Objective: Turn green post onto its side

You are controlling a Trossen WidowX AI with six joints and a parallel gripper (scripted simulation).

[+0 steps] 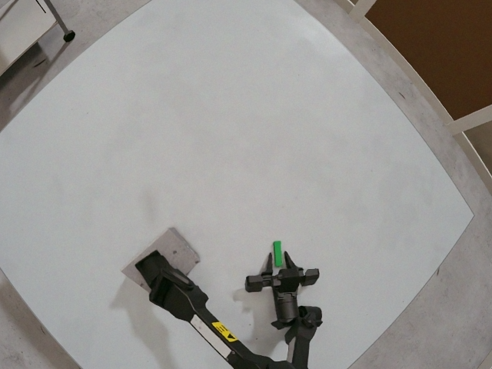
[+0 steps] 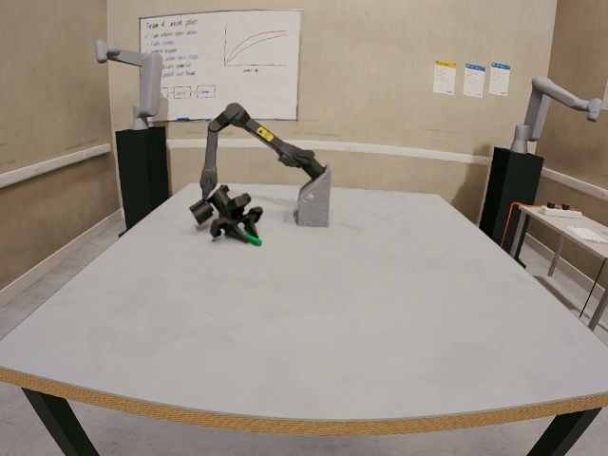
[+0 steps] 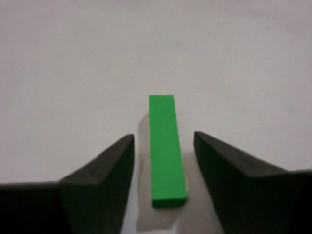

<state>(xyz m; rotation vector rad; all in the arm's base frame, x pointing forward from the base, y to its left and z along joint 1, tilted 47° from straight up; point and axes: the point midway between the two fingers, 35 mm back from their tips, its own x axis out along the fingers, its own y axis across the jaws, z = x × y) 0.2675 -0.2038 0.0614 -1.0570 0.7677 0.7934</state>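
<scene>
Now: the green post 20 mm to the left of my hand, 20 mm below it and 10 mm ahead of it.
</scene>
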